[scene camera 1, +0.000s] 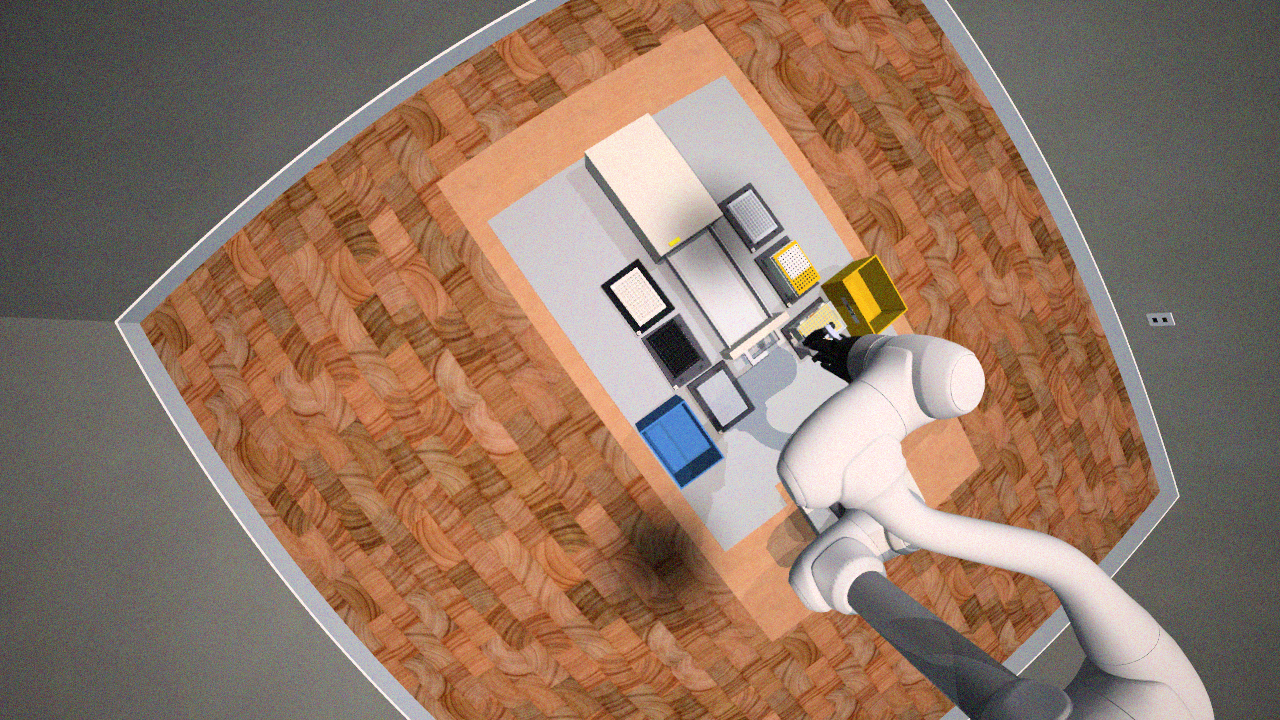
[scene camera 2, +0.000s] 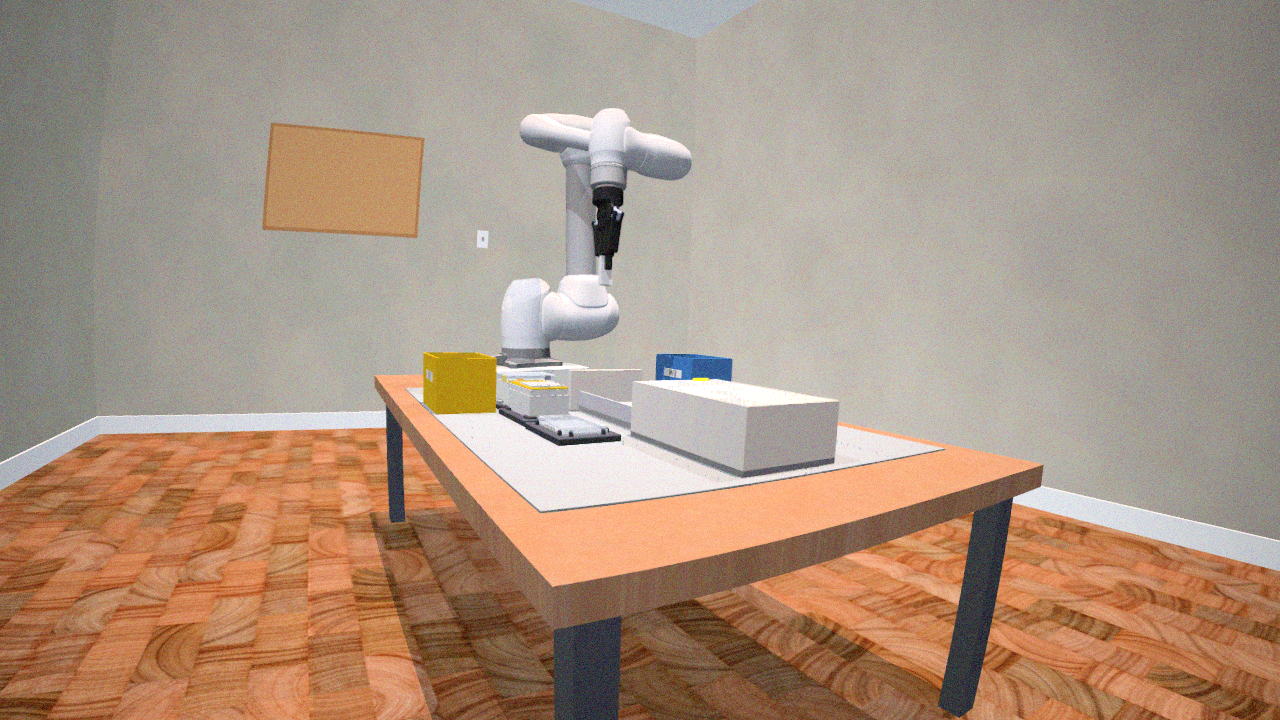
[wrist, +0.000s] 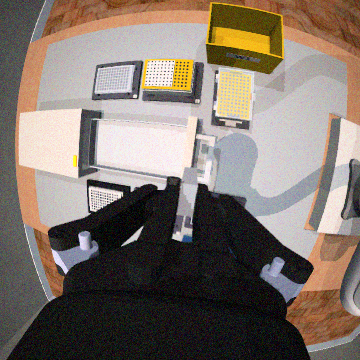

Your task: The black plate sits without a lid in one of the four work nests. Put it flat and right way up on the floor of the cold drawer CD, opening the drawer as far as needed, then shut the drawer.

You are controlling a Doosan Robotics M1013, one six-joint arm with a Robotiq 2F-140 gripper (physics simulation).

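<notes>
The black plate lies without a lid in the middle nest of the row on the blue bin's side; in the wrist view it is hidden behind the gripper. The cold drawer CD stands pulled out of its white housing, and its pale floor shows no plate. Its front panel carries a light handle. My gripper is shut and empty, pointing down high above the table, near the drawer's front end.
A white plate and a nest with a pale insert flank the black plate. Beyond the drawer are a clear plate, a yellow-and-white rack and a yellow-dotted plate. Yellow bin and blue bin stand nearby.
</notes>
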